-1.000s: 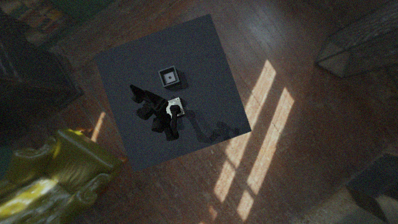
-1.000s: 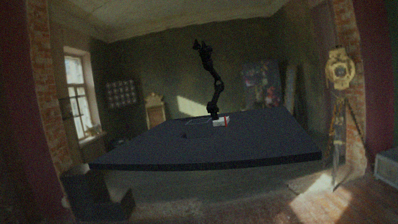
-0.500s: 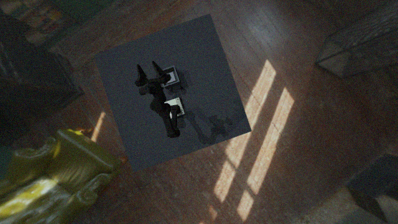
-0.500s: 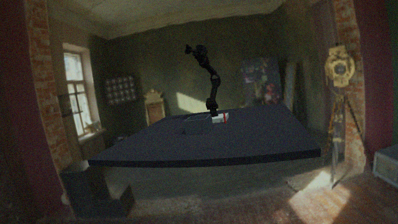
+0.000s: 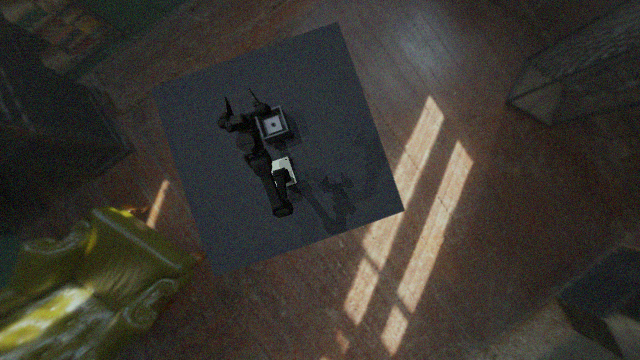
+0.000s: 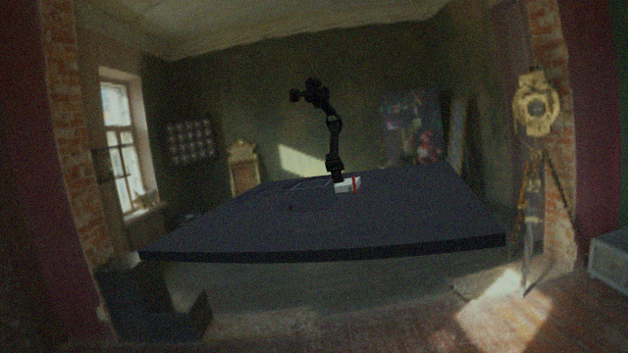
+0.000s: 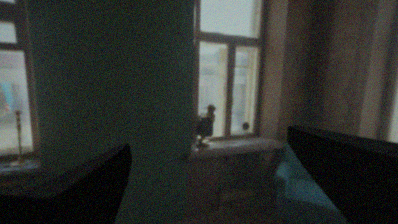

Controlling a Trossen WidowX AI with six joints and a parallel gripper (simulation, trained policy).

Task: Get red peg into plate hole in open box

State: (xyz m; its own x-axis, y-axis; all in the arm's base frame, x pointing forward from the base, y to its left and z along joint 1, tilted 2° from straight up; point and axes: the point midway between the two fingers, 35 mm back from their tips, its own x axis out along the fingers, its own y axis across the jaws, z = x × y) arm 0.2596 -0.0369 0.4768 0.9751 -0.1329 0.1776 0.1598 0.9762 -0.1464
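The red peg is 12 cm behind my gripper tip, 15 cm to the left of it and 47 cm below it. Also, from my gripper tip: plate: 2 cm ahead, 2 cm to the right, 47 cm below; then grey box: 2 cm ahead, 2 cm to the right, 49 cm below.
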